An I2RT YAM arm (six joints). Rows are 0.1 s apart.
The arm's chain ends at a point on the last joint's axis. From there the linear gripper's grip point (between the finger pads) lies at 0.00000 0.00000 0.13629 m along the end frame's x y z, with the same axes.
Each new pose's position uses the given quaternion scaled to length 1; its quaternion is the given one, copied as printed.
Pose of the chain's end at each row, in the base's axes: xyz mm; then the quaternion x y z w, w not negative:
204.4, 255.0, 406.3, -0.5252, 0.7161, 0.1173, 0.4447
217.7, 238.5, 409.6, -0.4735, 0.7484, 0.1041, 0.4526
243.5, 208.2, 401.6, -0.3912, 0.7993, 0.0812, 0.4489
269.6, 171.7, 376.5, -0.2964, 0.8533, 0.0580, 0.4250
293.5, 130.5, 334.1, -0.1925, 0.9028, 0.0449, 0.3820
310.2, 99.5, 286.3, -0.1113, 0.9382, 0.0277, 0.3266
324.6, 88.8, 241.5, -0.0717, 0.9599, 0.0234, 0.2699
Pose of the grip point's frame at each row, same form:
274.4, 341.5, 327.7, -0.5252, 0.7161, 0.1173, 0.4447
296.6, 318.2, 332.1, -0.4735, 0.7484, 0.1041, 0.4526
332.6, 273.8, 322.0, -0.3912, 0.7993, 0.0812, 0.4489
363.8, 219.5, 290.4, -0.2964, 0.8533, 0.0580, 0.4250
385.1, 161.6, 238.1, -0.1925, 0.9028, 0.0449, 0.3820
392.9, 116.5, 179.3, -0.1113, 0.9382, 0.0277, 0.3266
394.8, 100.2, 125.2, -0.0717, 0.9599, 0.0234, 0.2699

